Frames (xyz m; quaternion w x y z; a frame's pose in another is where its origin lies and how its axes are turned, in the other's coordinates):
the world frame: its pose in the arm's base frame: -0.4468 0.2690 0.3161 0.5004 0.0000 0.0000 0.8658
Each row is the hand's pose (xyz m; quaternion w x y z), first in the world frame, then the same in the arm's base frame.
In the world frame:
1: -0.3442 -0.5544 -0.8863 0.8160 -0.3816 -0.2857 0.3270
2: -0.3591 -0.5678 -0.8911 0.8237 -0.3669 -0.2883 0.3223
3: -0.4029 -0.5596 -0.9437 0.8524 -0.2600 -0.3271 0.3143
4: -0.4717 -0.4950 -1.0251 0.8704 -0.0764 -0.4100 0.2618
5: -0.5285 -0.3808 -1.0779 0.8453 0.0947 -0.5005 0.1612
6: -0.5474 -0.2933 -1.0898 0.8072 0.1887 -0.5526 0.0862
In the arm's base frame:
1: 0.2054 0.2475 -0.5702 0.1252 0.0564 -0.4733 0.8701
2: 0.2245 0.2413 -0.5750 0.1331 0.0660 -0.4619 0.8744
3: 0.2392 0.1992 -0.6276 0.1544 0.1531 -0.3888 0.8953
4: 0.2176 0.1074 -0.7090 0.2089 0.3167 -0.2713 0.8846
5: 0.1470 0.0012 -0.7618 0.2834 0.4807 -0.1685 0.8125
6: 0.0806 -0.0589 -0.7737 0.3293 0.5729 -0.1131 0.7420

